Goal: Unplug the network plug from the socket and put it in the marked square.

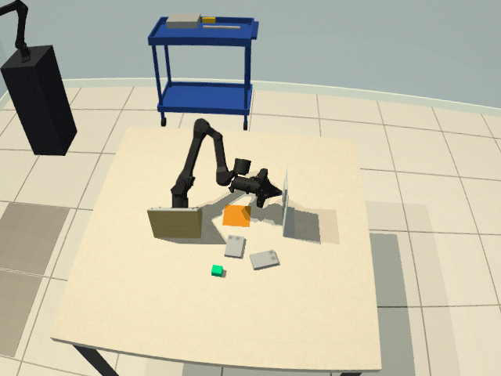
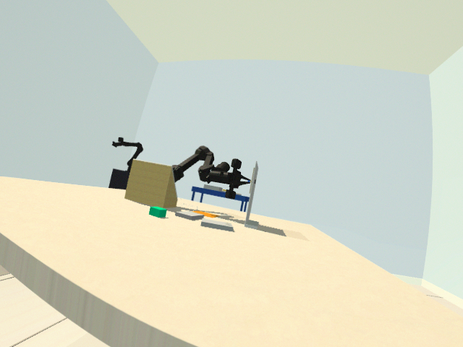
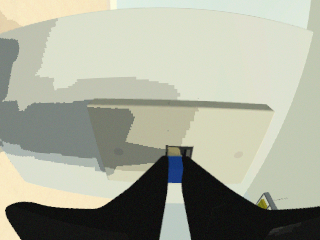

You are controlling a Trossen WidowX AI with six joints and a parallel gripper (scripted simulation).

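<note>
My gripper tip is 190 mm past the orange marked square, 190 mm above it and 20 mm to the right of it. Round my gripper tip: green cube 280 mm to the right, 250 mm behind, 180 mm below; then upright grey panel 70 mm below, 30 mm ahead; then blue network plug 10 mm ahead.
</note>
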